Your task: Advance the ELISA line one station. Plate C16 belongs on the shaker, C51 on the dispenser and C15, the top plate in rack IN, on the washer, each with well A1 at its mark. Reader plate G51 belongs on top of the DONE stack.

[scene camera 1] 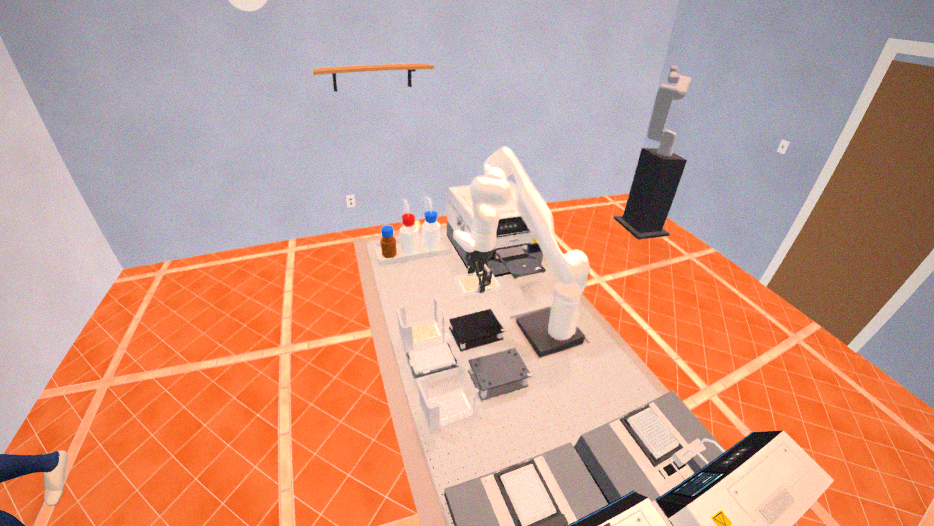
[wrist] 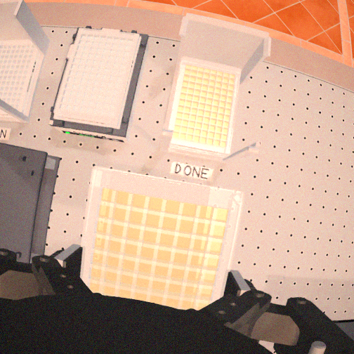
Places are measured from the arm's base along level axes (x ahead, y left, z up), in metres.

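Pixels of known places: gripper, fingertip midpoint: [scene camera 1: 475, 283]; arm's base, origin of the base link: [scene camera 1: 560, 331].
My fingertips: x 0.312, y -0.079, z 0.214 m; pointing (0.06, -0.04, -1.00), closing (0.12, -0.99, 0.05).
Note:
For each thing: its middle in the pictures, then the offset to it from my fingertips. "*": a spot on its surface instead.
- black platform, body centre: [scene camera 1: 479, 328] 0.028 m back, 0.002 m right, 0.211 m down
- grey platform, body centre: [scene camera 1: 502, 371] 0.042 m back, 0.206 m left, 0.201 m down
- reader, surface spot: [scene camera 1: 460, 199] * 0.083 m back, 0.532 m right, 0.034 m up
My gripper [scene camera 1: 482, 285] [wrist: 152, 275] is shut on a yellow-filled plate [scene camera 1: 467, 283] [wrist: 160, 235], presumably G51, held across its width above the bench. In the wrist view the DONE rack [scene camera 1: 404, 325] [wrist: 220, 35] stands beyond it; a yellow-filled plate [scene camera 1: 424, 333] [wrist: 205, 107] lies inside. A white plate [scene camera 1: 432, 358] [wrist: 97, 77] sits on a low dark device beside that rack. The IN rack [scene camera 1: 427, 406] [wrist: 32, 25] holds a white plate [scene camera 1: 452, 406] [wrist: 15, 70]. White plates [scene camera 1: 530, 493] [scene camera 1: 653, 431] sit on two instruments at the near end. Plate codes and A1 marks are unreadable.
A black platform [scene camera 1: 475, 326] and a grey platform [scene camera 1: 498, 371] [wrist: 20, 200] stand between the racks and the arm's base. The reader [scene camera 1: 460, 199] at the far end has its tray [scene camera 1: 522, 262] out. Bottles [scene camera 1: 388, 245] [scene camera 1: 409, 236] [scene camera 1: 430, 233] stand in a far-left tray.

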